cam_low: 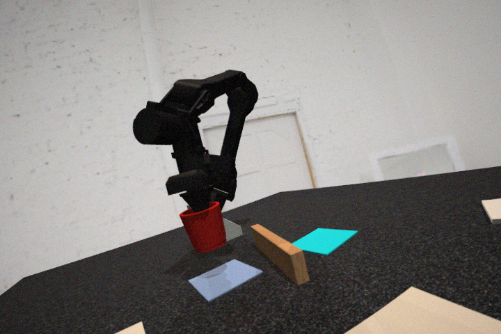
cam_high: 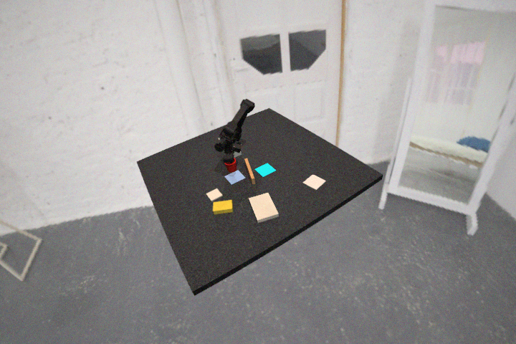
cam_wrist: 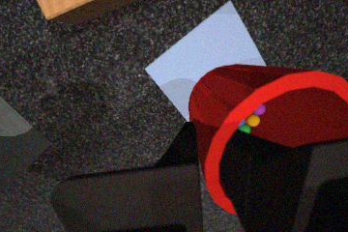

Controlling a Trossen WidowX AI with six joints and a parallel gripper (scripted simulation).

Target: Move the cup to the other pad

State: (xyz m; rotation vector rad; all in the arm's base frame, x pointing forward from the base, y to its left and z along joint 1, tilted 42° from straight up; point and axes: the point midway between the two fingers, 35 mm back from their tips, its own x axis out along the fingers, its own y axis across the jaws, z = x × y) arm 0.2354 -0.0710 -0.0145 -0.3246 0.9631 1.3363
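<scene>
Now: the cyan pad 8 cm ahead of my gripper tip, 20 cm to the left of it and 11 cm below it. Also, from my gripper tip: red cup: 3 cm ahead, 2 cm to the right; wooden block: 5 cm ahead, 9 cm to the left, 8 cm below; light blue pad: 3 cm ahead, 1 cm to the right, 11 cm below.
</scene>
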